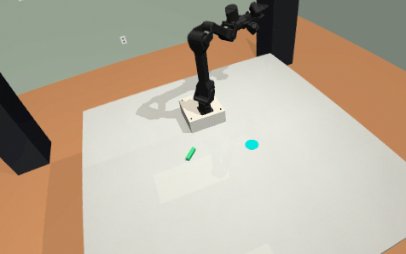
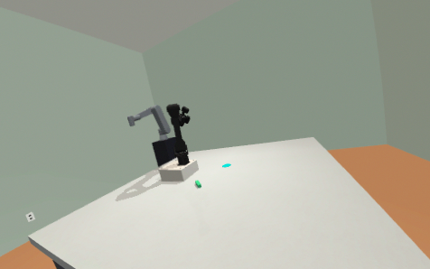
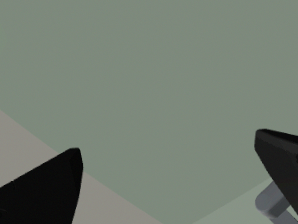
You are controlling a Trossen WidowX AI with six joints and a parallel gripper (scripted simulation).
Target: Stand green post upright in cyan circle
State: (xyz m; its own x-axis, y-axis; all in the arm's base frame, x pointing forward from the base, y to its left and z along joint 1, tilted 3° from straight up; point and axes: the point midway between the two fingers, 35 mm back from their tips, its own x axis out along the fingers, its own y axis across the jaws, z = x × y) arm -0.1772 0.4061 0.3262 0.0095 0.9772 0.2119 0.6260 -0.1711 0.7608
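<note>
Right now the green post is 330 mm ahead of my gripper tip, 590 mm to the right of it and 410 mm below it. Also, from my gripper tip: cyan circle (410 mm ahead, 330 mm to the right, 420 mm below).
</note>
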